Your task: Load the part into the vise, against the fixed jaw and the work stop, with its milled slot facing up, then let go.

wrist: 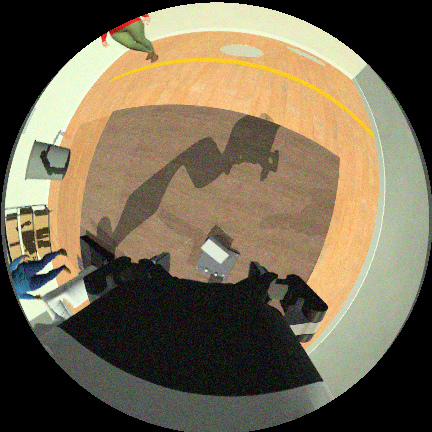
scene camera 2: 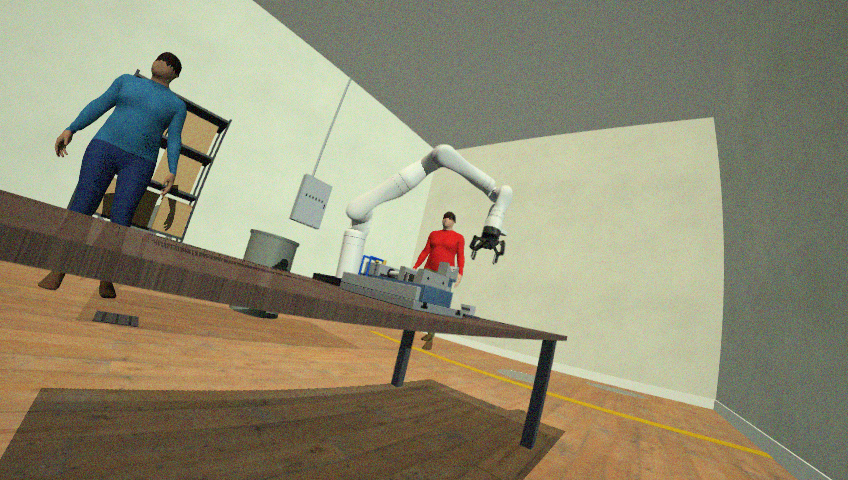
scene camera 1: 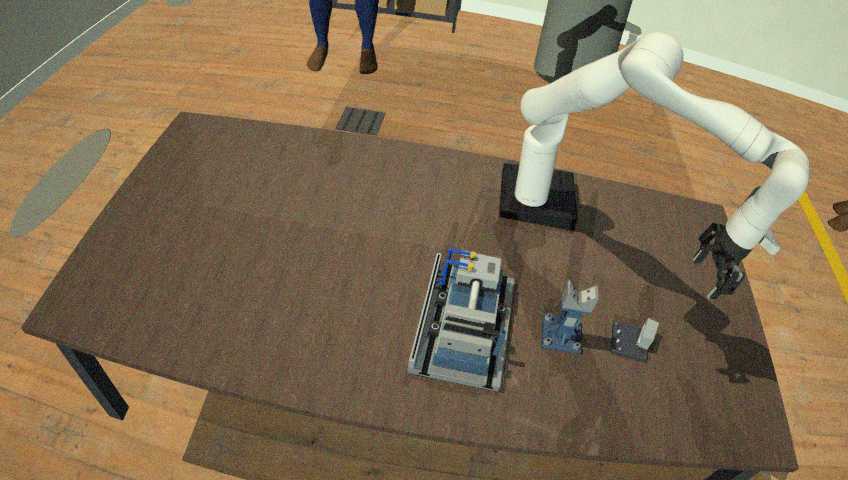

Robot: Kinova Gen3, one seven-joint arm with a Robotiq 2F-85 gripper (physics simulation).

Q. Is my gripper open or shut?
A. Open.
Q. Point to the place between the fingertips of my gripper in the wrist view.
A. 208,266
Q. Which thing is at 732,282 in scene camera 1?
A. My gripper.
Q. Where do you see a holder plate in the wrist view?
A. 205,260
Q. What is my gripper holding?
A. Nothing.
